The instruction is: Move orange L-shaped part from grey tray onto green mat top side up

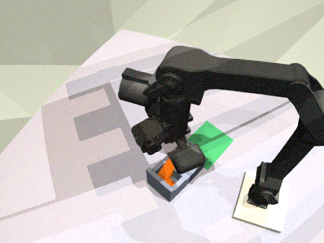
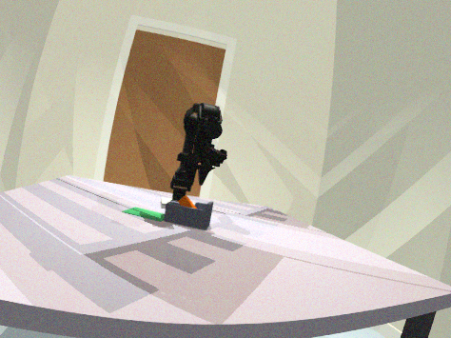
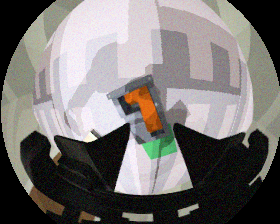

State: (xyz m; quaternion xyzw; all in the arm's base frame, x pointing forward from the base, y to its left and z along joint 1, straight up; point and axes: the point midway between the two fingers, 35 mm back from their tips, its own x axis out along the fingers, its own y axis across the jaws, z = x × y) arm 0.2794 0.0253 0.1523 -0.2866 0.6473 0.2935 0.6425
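Now: gripper tip 10 cm above the orange L-shaped part, 2 cm to the right of it and 1 cm past it. Round my gripper tip: green mat (16 cm below, 15 cm to the right, 7 cm behind).
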